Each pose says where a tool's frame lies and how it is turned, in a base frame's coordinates. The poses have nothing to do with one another.
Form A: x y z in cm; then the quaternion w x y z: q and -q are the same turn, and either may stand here.
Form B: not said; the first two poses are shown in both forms.
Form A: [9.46 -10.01 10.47 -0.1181 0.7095 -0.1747 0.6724]
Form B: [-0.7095 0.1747 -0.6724 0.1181 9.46 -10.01 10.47]
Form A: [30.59 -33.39 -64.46 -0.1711 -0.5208 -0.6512 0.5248]
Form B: [0.5208 0.6512 -0.5248 0.1711 30.59 -33.39 -64.46]
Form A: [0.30 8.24 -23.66 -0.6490 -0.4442 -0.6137 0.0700]
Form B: [0.4442 0.6137 -0.0700 0.6490 0.30 8.24 -23.66]
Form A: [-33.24 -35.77 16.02 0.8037 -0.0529 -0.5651 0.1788]
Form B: [-0.0529 -0.5651 0.1788 0.8037 -33.24 -35.77 16.02]
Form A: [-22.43 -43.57 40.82 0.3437 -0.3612 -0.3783 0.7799]
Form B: [-0.3612 -0.3783 0.7799 0.3437 -22.43 -43.57 40.82]
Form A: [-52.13 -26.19 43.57 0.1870 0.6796 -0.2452 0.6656]
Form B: [0.6796 -0.2452 0.6656 0.1870 -52.13 -26.19 43.57]
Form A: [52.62 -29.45 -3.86 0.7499 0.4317 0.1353 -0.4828]
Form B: [0.4317 0.1353 -0.4828 0.7499 52.62 -29.45 -3.86]
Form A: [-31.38 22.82 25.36 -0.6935 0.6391 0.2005 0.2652]
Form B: [-0.6391 -0.2005 -0.2652 0.6935 -31.38 22.82 25.36]
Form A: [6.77 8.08 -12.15 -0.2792 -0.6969 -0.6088 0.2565]
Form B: [0.6969 0.6088 -0.2565 0.2792 6.77 8.08 -12.15]
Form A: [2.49 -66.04 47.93 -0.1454 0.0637 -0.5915 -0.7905]
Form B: [-0.0637 0.5915 0.7905 0.1454 2.49 -66.04 47.93]
